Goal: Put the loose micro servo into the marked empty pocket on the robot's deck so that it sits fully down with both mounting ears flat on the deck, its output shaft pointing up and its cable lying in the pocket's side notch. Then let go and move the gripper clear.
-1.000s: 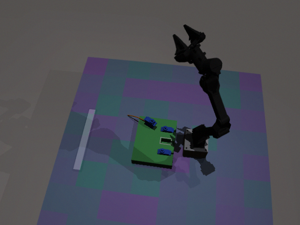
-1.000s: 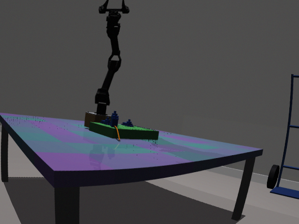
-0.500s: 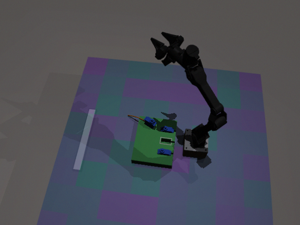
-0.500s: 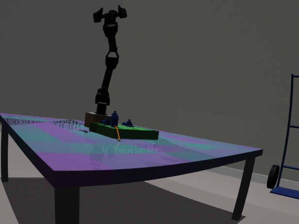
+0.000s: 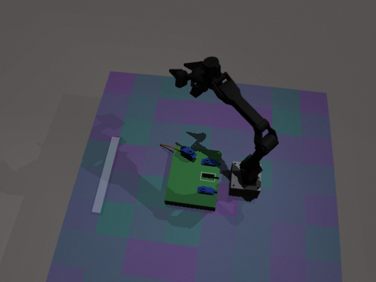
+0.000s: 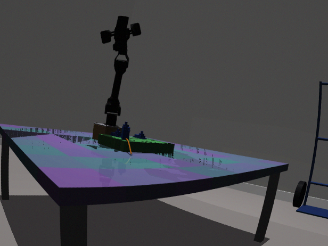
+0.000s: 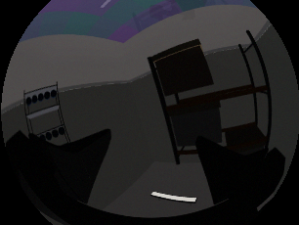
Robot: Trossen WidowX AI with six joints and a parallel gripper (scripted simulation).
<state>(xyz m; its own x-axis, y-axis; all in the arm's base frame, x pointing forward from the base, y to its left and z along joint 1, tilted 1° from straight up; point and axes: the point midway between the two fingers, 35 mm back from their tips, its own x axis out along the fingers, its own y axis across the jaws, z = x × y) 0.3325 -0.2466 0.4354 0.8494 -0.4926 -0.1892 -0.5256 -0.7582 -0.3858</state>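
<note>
Right now my gripper tip is 7 cm past the green deck, 25 cm to the right of it and 49 cm above it.
</note>
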